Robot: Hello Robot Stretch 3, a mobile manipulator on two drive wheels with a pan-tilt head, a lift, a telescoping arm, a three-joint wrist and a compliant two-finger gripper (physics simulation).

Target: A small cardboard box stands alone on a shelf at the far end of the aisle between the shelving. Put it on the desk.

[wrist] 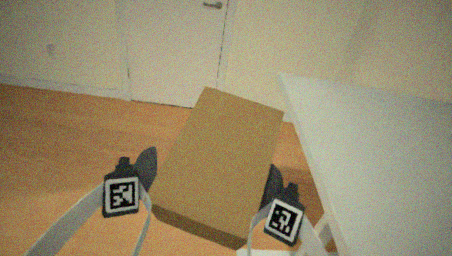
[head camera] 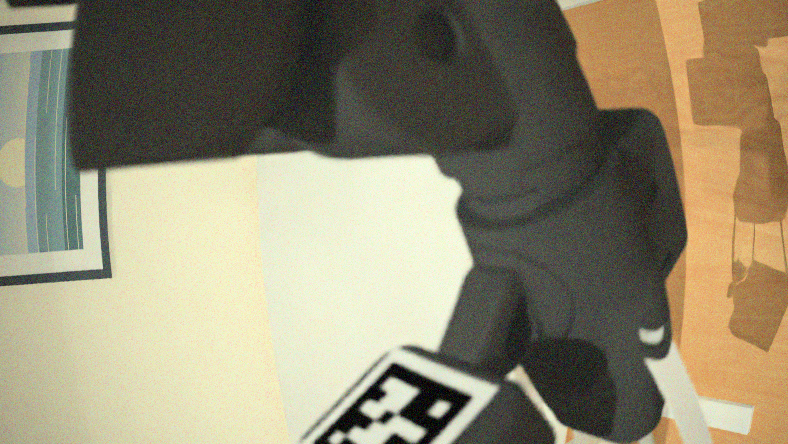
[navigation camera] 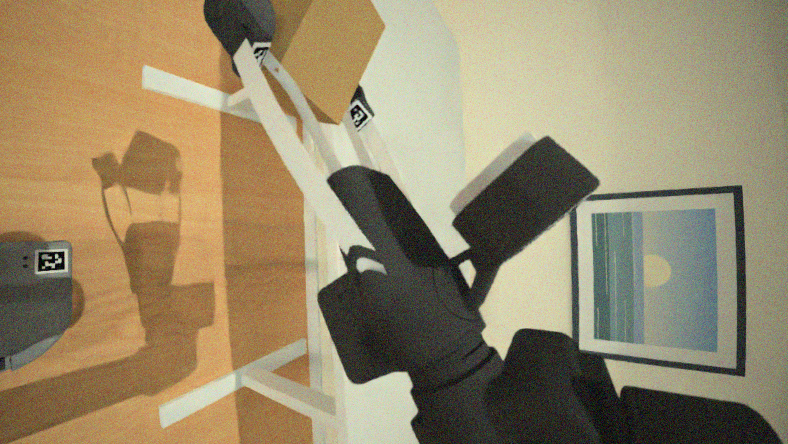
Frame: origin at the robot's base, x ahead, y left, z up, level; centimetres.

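Seen in the pictures: gripper, fingertip midpoint: (navigation camera: 290, 40).
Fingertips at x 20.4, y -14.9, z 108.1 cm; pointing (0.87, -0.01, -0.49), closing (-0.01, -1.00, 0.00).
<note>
A point is followed by its place in that frame.
The small brown cardboard box (navigation camera: 330, 55) {z 112.0, x 17.9, y -15.0 cm} (wrist: 217, 165) is held between the two fingertips of my gripper (navigation camera: 308, 82) (wrist: 208, 175) {z 108.2, x 20.4, y -14.9 cm}, which is shut on it. The box is tilted in the wrist view. The white desk (head camera: 341, 264) {z 95.0, x 12.1, y -74.7 cm} (navigation camera: 408, 71) {z 95.0, x 45.7, y -61.0 cm} (wrist: 385, 165) lies to the right of the box in the wrist view, and its edge runs close by the right finger. In the navigation camera view the box shows at the top, cut off by the frame. In the head camera view the wrist hides part of the desk, and the box does not show.
A framed picture (head camera: 96, 264) {z 133.9, x 14.3, y -112.0 cm} (navigation camera: 741, 275) {z 174.0, x -8.3, y -112.5 cm} hangs on the wall above the desk. White desk legs (navigation camera: 204, 394) stand on the wooden floor (wrist: 60, 140). My base (navigation camera: 33, 308) {z 15.9, x -11.7, y -9.8 cm} shows at the left of the navigation camera view. A white door (wrist: 172, 50) stands beyond the box.
</note>
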